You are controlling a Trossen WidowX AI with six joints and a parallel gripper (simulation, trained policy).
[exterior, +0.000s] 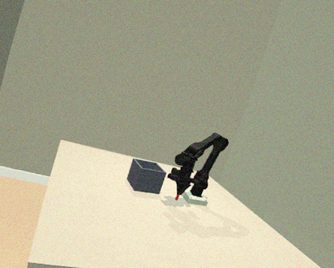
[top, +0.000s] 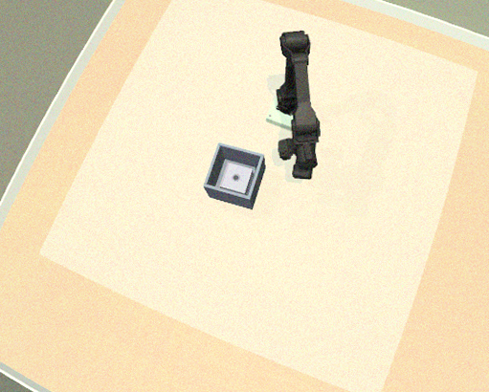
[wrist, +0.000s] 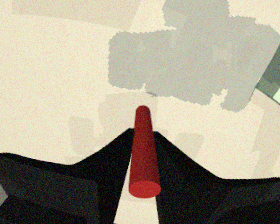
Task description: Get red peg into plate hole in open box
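Right now my gripper tip is 15 cm short of the pale plate, 20 cm to the left of it and 3 cm above it. The rest, counted from my gripper tip: red peg (1 cm above).
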